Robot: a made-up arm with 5 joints. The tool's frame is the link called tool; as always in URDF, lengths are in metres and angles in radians.
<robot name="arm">
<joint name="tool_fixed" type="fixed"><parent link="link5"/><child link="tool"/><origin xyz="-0.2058 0.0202 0.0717" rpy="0 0 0"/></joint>
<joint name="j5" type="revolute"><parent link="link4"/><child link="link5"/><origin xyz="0.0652 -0.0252 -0.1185" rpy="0 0 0"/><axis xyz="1 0 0"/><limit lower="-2.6" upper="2.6"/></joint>
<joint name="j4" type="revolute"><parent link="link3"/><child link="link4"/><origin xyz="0.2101 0.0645 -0.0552" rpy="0 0 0"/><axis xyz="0 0 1"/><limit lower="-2.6" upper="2.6"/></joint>
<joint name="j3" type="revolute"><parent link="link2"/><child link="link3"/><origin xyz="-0.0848 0.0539 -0.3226" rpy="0 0 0"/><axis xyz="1 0 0"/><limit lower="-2.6" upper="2.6"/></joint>
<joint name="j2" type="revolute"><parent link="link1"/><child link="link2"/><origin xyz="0.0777 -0.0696 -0.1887" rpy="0 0 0"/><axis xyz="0 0 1"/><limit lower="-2.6" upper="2.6"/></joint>
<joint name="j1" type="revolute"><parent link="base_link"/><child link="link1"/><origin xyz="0 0 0.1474" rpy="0 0 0"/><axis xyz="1 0 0"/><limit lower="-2.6" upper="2.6"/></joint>
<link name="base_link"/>
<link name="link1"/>
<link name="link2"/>
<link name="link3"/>
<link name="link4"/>
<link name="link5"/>
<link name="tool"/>
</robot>
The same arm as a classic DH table. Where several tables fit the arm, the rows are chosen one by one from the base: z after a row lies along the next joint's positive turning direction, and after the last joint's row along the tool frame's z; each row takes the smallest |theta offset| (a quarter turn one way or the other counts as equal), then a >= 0, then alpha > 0; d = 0 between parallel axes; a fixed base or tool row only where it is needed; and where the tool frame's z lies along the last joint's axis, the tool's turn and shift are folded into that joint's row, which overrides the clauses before.
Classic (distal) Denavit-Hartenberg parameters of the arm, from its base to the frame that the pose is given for. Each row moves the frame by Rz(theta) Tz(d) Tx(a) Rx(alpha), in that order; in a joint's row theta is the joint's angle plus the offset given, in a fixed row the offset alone. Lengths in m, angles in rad.
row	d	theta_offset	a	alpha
base (fixed)	0.1474	1.5708	0	1.5708
j1	0.0777	0	-0.0696	-1.5708
j2	-0.5113	0	0.0539	1.5708
j3	0.1253	0	0.0645	-1.5708
j4	-0.1737	0	-0.0252	1.5708
j5	-0.1406	0	0.0202	-1.5708
tool (fixed)	0.0717	-1.5708	0	0
Joint limits (rad, base to tool): -2.6..2.6 -2.6..2.6 -2.6..2.6 -2.6..2.6 -2.6..2.6

